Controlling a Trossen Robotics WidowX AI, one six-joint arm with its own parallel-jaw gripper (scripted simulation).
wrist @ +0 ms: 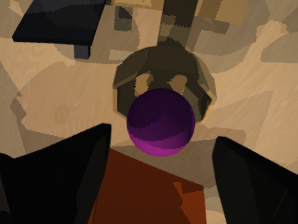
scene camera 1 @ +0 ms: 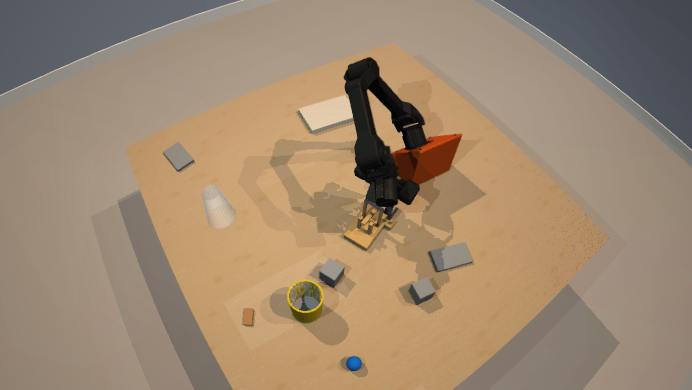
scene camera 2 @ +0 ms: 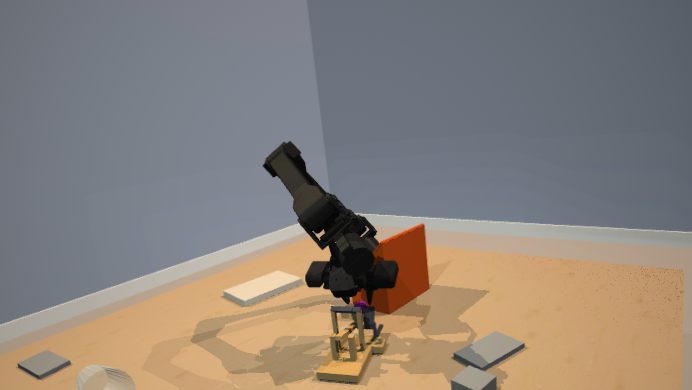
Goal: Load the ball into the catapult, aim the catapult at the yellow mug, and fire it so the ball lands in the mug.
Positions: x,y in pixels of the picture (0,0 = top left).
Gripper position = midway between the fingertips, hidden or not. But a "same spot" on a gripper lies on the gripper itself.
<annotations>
my gripper: wrist; scene camera 1 387,190; scene camera 2
white slab: scene camera 1; scene camera 2; not seen in the wrist view (out of frame)
same spot on my gripper: (wrist: 67,175) = (scene camera 2: 366,291)
same spot on white slab: (scene camera 2: 256,290) = (scene camera 1: 323,118)
</annotations>
